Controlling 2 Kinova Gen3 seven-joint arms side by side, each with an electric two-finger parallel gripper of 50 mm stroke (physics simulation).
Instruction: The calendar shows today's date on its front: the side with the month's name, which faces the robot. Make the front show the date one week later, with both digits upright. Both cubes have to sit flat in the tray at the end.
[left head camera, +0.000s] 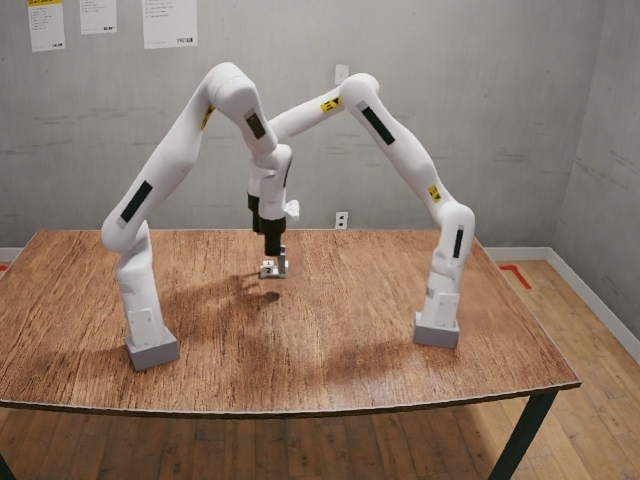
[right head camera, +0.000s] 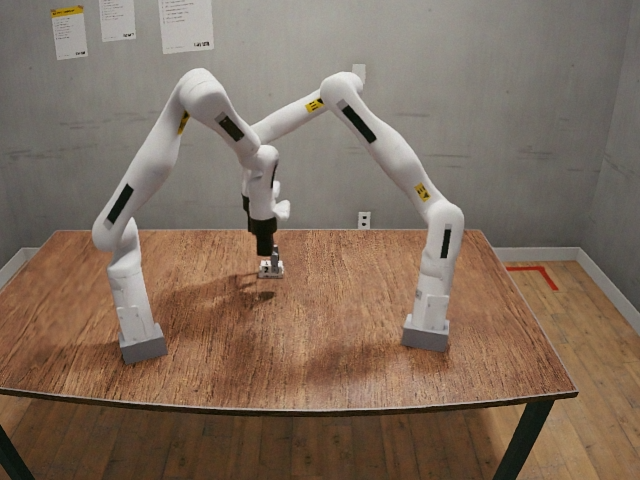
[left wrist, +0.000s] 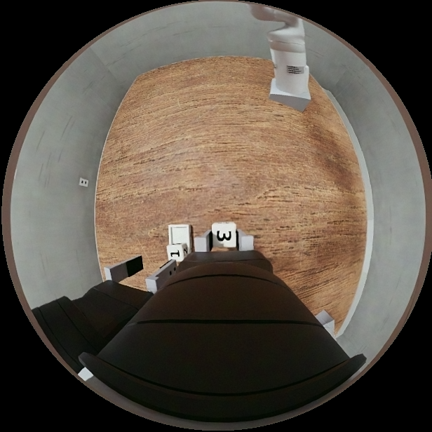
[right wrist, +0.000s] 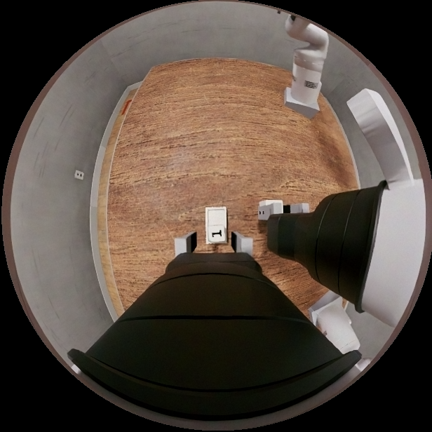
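A white cube (left head camera: 267, 269) (right head camera: 265, 269) (left wrist: 175, 252) (right wrist: 216, 234) sits in the left end of the white calendar tray (left head camera: 272, 275) (left wrist: 179, 226) (right wrist: 216, 210), with 2 on its front and 1 on top. The tray's other compartment is empty. My left gripper (left head camera: 281, 264) (right head camera: 274, 262) (left wrist: 223, 236) (right wrist: 270, 212) is shut on the other cube (left wrist: 223, 231) (right wrist: 270, 203), which shows a 3 on top and is apart from the tray. Its front face is hidden. My right gripper (left wrist: 156, 264) (right wrist: 213, 238) is open and empty above the tray's occupied end; the left arm hides it in both head views.
The left arm (left head camera: 273, 191) (right wrist: 340, 240) stands close beside the right gripper and in front of it in the head views. The wooden table (left head camera: 336, 310) (right head camera: 330, 310) carries both arm bases (left head camera: 152, 351) (left head camera: 436, 330). A wall rises behind the table.
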